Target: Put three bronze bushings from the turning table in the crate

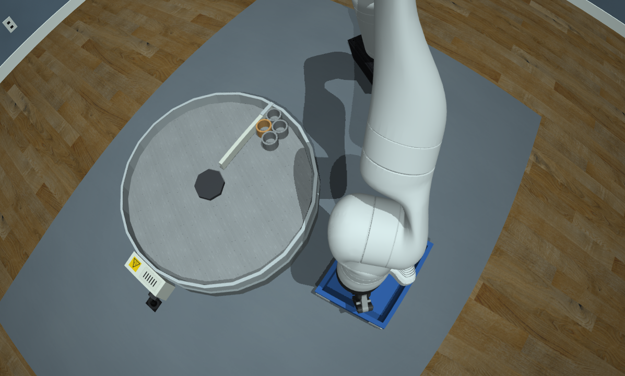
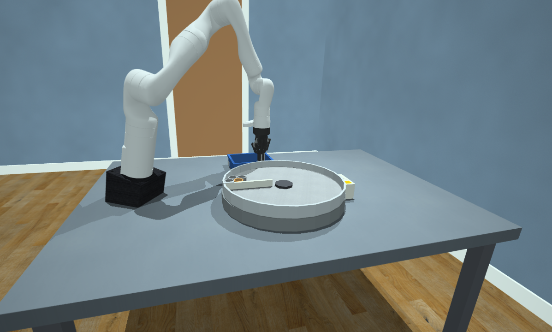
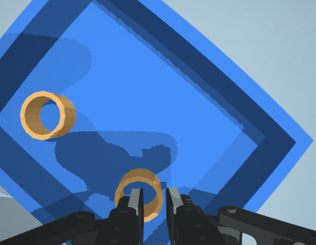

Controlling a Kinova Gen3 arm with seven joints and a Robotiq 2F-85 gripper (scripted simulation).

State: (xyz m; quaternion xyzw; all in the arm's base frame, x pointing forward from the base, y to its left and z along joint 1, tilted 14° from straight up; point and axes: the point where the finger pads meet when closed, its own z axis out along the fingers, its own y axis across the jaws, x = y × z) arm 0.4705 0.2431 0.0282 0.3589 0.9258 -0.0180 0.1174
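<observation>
Now: hand 50 mm past the blue crate, 20 mm to the right of it and 30 mm above it. From my hand the other things lie so: turning table: 10 mm ahead, 330 mm to the right.
</observation>
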